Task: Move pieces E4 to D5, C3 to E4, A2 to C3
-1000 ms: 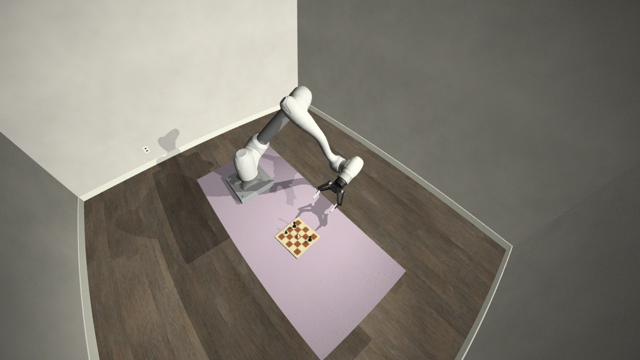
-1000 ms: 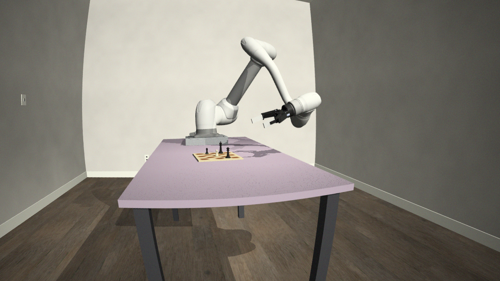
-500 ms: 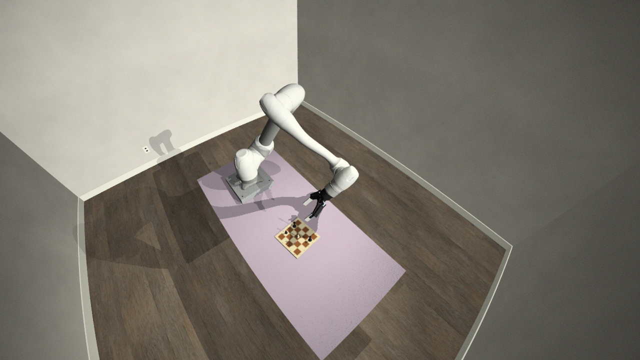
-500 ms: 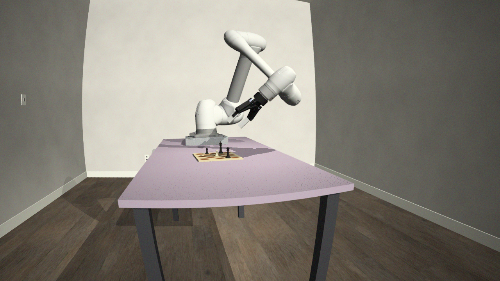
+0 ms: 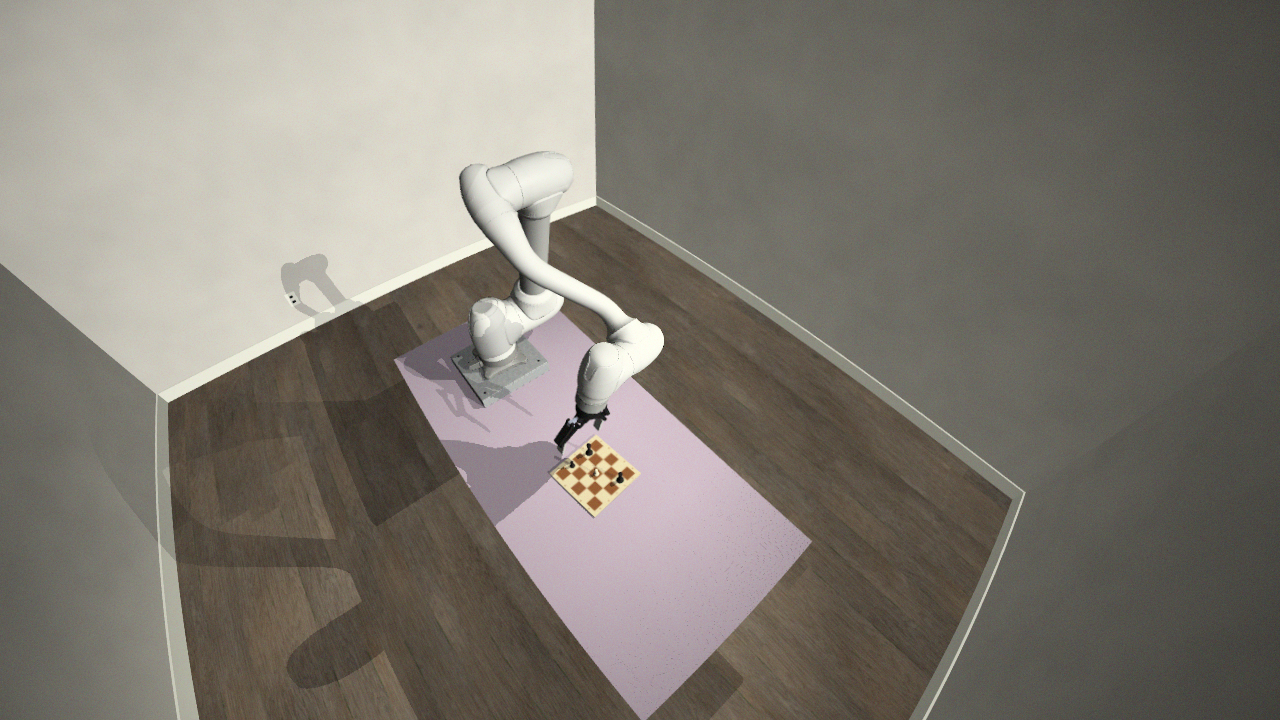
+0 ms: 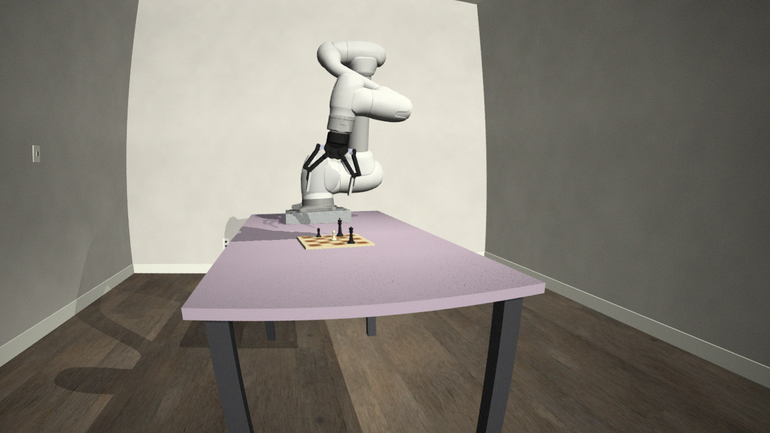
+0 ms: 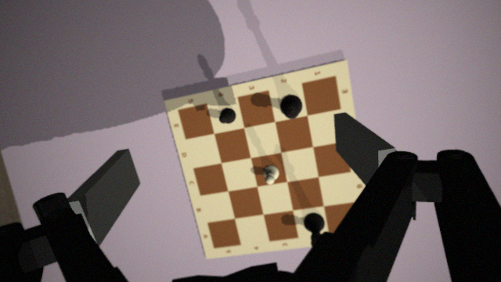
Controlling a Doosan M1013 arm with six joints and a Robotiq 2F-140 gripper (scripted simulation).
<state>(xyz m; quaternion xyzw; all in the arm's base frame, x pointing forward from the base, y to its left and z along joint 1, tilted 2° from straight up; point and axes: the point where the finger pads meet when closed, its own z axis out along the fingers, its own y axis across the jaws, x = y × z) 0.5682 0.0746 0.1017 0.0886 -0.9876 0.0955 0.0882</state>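
Right now the black pawn is 150 mm below my hand and 40 mm to the right of it. From my hand the other things lie so: white pawn: 150 mm below, 60 mm ahead, 20 mm to the left; chessboard: 160 mm below, 60 mm ahead, 10 mm to the left; tall black piece: 130 mm below, 40 mm to the left, 20 mm behind.
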